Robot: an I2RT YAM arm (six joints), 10 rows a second.
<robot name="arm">
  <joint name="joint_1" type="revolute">
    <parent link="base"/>
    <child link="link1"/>
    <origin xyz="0 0 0.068" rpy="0 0 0"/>
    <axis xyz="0 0 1"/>
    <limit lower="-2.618" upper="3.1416"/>
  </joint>
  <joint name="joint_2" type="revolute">
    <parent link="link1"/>
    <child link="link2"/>
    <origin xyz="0.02 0.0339 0.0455" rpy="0 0 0"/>
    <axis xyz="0 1 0"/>
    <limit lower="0" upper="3.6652"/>
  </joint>
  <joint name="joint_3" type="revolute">
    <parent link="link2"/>
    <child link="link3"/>
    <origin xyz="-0.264 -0.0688 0" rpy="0 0 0"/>
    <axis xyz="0 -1 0"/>
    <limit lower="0" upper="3.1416"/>
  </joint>
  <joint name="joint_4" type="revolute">
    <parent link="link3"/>
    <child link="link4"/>
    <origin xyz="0.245 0.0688 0.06" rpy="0 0 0"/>
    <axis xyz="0 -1 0"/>
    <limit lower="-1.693" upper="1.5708"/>
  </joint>
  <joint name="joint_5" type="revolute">
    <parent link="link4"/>
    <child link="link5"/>
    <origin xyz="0.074 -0.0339 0.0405" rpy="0 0 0"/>
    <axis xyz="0 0 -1"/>
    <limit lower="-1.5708" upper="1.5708"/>
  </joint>
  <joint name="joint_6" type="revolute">
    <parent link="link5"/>
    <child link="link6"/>
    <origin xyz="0.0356 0 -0.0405" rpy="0 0 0"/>
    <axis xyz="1 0 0"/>
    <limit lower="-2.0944" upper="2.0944"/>
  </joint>
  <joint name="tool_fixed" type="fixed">
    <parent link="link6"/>
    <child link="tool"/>
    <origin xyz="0 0 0" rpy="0 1.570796 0"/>
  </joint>
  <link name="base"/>
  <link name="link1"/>
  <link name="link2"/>
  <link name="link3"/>
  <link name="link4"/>
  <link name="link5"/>
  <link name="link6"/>
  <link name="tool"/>
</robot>
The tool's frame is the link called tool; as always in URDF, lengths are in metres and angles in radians.
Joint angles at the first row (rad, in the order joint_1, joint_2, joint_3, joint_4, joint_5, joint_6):
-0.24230 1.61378 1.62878 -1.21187 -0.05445 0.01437
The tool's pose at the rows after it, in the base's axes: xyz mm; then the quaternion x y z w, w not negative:
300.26 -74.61 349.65 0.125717 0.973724 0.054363 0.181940
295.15 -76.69 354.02 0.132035 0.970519 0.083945 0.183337
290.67 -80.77 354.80 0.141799 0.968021 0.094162 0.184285
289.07 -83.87 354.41 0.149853 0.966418 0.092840 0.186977
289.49 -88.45 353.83 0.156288 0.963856 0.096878 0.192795
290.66 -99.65 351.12 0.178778 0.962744 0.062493 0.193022
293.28 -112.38 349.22 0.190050 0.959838 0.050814 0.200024
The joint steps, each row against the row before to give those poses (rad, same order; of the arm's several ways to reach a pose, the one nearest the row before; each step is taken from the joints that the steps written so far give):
-0.01887 -0.00163 0.04465 -0.06899 -0.09926 0.00858
-0.01806 -0.00976 0.00716 -0.02152 -0.06225 0.00620
-0.01981 -0.01068 -0.00817 -0.00455 -0.02357 0.00459
-0.01131 -0.00538 -0.00787 0.00766 0.00090 0.00594
-0.01540 0.00174 -0.00253 0.01352 -0.01247 0.00186
-0.02584 0.01099 0.00076 0.01772 0.06618 0.00845
-0.03378 0.01787 0.00876 0.02285 0.01253 -0.01116

